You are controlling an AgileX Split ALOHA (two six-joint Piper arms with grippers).
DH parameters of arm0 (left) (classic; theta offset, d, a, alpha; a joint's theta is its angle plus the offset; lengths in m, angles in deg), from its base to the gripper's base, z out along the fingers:
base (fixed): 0 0 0 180
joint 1: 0 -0.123 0 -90
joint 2: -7.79 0 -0.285 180
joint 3: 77.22 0 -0.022 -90
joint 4: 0 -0.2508 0 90
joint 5: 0 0 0.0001 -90
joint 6: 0 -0.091 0 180
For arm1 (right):
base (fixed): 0 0 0 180
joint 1: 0 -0.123 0 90
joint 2: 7.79 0 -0.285 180
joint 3: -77.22 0 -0.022 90
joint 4: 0 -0.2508 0 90
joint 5: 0 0 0.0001 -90
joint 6: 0 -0.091 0 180
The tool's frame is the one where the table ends.
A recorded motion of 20 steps. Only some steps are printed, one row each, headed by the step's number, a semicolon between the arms.
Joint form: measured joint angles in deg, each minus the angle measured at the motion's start. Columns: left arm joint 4, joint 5, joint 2, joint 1, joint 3, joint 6; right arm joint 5, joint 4, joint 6, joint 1, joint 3, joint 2.
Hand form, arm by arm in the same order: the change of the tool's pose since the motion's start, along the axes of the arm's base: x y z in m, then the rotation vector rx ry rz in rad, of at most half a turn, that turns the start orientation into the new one. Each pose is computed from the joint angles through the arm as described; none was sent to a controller.
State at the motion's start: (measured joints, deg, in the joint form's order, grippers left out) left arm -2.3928 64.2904 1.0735 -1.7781 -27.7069 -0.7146; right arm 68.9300 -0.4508 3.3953 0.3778 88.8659 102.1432
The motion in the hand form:
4: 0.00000 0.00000 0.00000 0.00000 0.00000 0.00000; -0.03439 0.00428 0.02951 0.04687 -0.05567 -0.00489
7: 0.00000 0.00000 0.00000 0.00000 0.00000 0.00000; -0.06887 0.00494 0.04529 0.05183 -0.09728 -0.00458
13: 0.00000 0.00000 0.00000 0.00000 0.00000 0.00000; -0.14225 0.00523 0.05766 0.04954 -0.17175 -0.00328
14: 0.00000 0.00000 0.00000 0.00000 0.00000 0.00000; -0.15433 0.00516 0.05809 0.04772 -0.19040 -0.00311
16: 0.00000 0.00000 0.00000 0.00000 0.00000 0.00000; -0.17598 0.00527 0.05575 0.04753 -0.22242 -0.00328
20: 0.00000 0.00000 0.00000 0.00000 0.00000 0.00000; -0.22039 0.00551 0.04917 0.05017 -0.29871 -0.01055
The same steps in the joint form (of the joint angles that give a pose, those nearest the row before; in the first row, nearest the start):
4: 0.00 0.00 0.00 0.00 0.00 0.00; 0.68 -2.72 0.00 0.00 -4.45 -8.30
7: 0.00 0.00 0.00 0.00 0.00 0.00; 0.45 -3.02 0.00 0.00 -9.98 -15.98
13: 0.00 0.00 0.00 0.00 0.00 0.00; -0.28 -2.91 0.00 0.00 -22.31 -31.85
14: 0.00 0.00 0.00 0.00 0.00 0.00; -0.68 -2.81 0.00 0.00 -24.39 -34.60
16: 0.00 0.00 0.00 0.00 0.00 0.00; -1.64 -2.81 0.00 0.00 -28.53 -39.61
20: 0.00 0.00 0.00 0.00 0.00 0.00; -3.06 -2.81 -0.48 0.00 -36.34 -50.39

